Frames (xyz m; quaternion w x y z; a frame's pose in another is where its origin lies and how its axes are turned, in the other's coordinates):
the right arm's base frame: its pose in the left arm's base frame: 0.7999 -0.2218 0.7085 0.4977 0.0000 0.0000 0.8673
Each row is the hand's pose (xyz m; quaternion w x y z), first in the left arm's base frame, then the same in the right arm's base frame.
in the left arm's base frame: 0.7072 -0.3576 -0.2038 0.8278 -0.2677 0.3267 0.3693
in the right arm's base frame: -0.0705 0.1486 -0.9123 0.7323 0.1501 0.3948 -0.5342
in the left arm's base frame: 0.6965 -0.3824 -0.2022 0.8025 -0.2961 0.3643 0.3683
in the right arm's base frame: -0.0865 0.1703 -0.9107 0.7188 0.1686 0.4381 -0.5127
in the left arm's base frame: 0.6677 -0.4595 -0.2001 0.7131 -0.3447 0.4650 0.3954
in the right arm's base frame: -0.1385 0.2341 -0.9086 0.6979 0.2318 0.5304 -0.4217
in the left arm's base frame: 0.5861 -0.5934 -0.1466 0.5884 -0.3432 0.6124 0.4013
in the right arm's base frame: -0.2130 0.3721 -0.8551 0.6409 0.3603 0.6025 -0.3106
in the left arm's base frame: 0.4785 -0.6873 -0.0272 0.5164 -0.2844 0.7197 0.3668
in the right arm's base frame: -0.2397 0.5124 -0.7357 0.5751 0.4827 0.6049 -0.2653
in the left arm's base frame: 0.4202 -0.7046 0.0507 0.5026 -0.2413 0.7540 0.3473
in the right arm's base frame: -0.2253 0.5714 -0.6578 0.5514 0.5339 0.5846 -0.2631
